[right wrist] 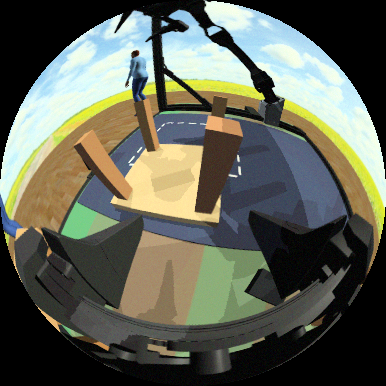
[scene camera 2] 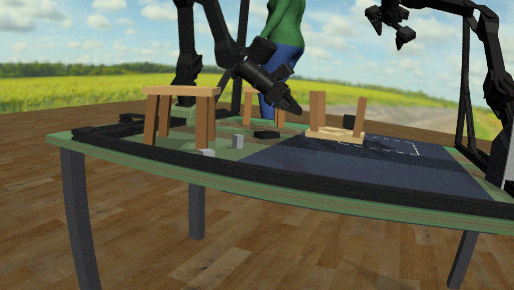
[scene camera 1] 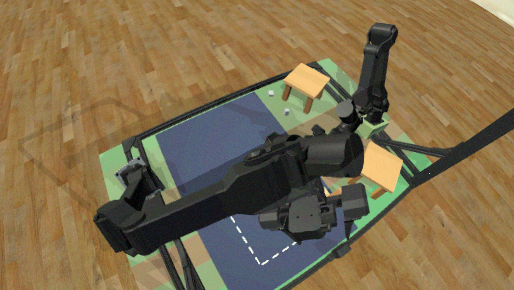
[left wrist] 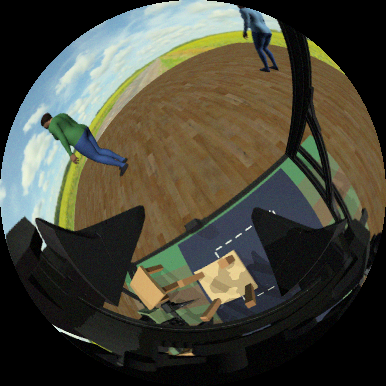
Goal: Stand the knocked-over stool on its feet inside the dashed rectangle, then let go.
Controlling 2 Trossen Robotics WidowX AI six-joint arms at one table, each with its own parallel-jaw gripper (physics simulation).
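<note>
The knocked-over stool (scene camera 2: 335, 134) (left wrist: 217, 286) (right wrist: 165, 182) is upside down, its pale seat flat on the table and its legs pointing up. It overlaps the near end of the dashed rectangle (scene camera 1: 260, 263) (scene camera 2: 417, 148) in the right wrist view; the left arm hides most of it in scene camera 1. My right gripper (scene camera 2: 298, 111) (right wrist: 196, 218) is open and empty, low beside the stool, its fingers pointing toward the legs, with a gap to them in scene camera 2. My left gripper (scene camera 2: 389, 41) (left wrist: 200, 212) is open and empty, high above the table.
Two upright stools stand at the edges, one (scene camera 1: 306, 80) (scene camera 2: 181, 91) at the top in scene camera 1, the other (scene camera 1: 382, 166) (left wrist: 149, 288) at its right. Two small pale blocks (scene camera 1: 271, 93) (scene camera 2: 237, 141) and a black block (scene camera 2: 267, 134) lie nearby. Black frame rails border the table.
</note>
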